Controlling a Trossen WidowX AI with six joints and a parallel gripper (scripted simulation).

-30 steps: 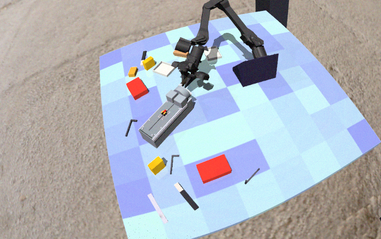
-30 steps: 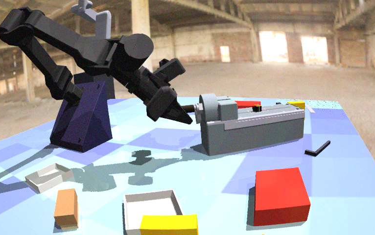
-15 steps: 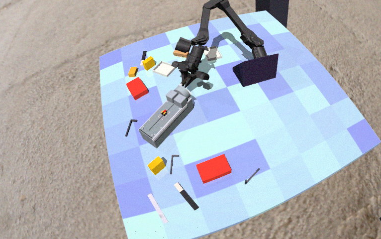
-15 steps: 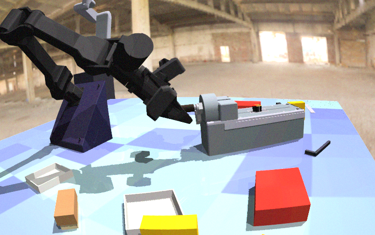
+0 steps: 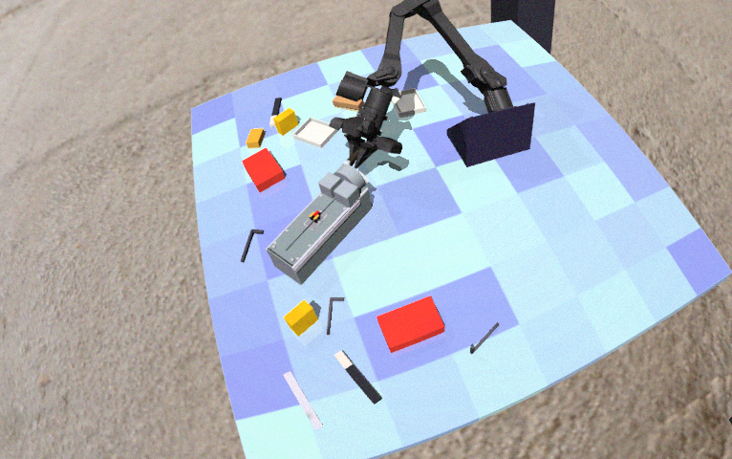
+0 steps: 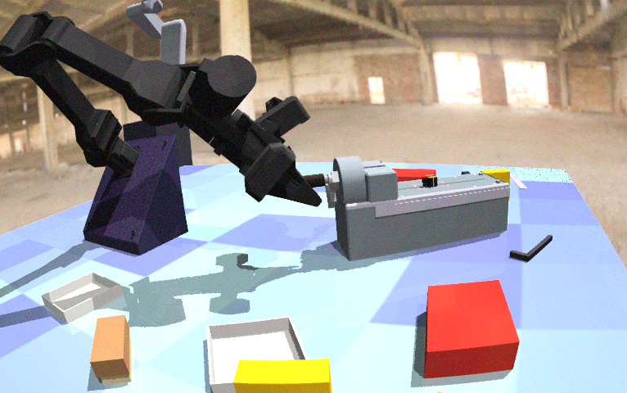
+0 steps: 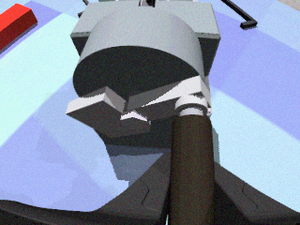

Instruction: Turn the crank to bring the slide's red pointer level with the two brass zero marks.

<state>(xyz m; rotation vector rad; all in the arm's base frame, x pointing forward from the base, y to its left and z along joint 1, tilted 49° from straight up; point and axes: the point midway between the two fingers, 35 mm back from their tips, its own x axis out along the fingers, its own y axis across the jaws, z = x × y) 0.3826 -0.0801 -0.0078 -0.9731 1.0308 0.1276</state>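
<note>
Right now the dark crank handle is 30 mm above my gripper tip, 10 mm to the right of it and 10 mm behind it. Also, from my gripper tip: red pointer 120 mm ahead, 100 mm to the left; tan block 320 mm to the right, 90 mm behind, 60 mm below.
</note>
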